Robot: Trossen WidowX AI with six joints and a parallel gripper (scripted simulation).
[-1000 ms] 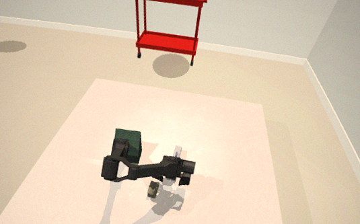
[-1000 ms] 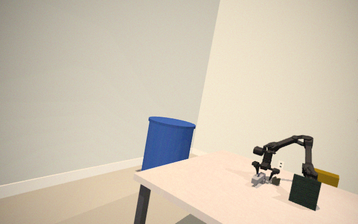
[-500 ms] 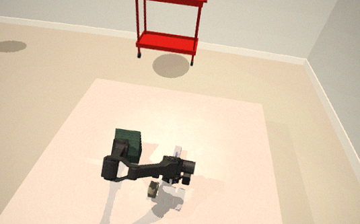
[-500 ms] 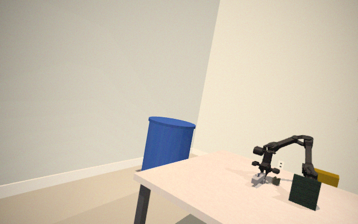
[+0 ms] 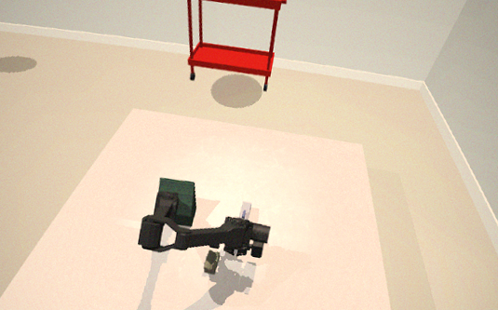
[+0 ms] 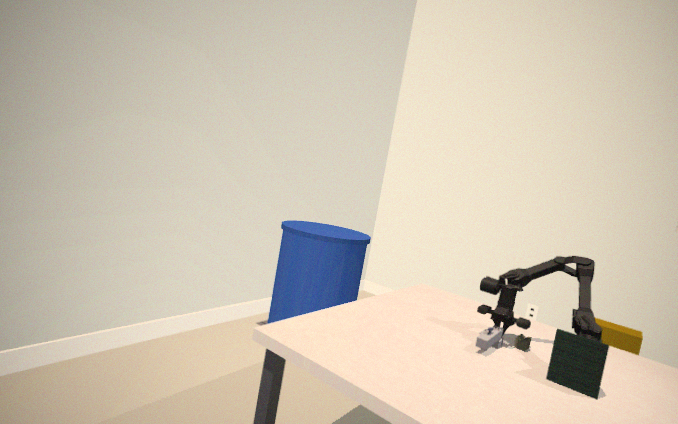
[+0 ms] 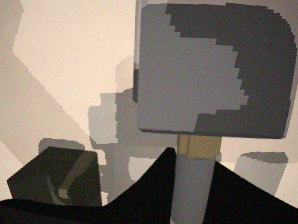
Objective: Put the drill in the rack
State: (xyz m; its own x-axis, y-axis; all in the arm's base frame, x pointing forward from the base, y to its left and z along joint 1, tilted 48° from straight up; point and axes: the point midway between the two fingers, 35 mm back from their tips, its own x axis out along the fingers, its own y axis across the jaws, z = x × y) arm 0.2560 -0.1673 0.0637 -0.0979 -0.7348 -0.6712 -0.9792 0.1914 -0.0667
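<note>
Right now my gripper tip is 5 cm to the right of the tan drill, 3 cm below it and 1 cm short of it. From my gripper tip the other things lie so: dark blue key (14 cm to the left, 3 cm above, 2 cm ahead); then olive rack (8 cm behind, 3 cm to the right); then grey block (12 cm to the left, 2 cm ahead, 2 cm above).
</note>
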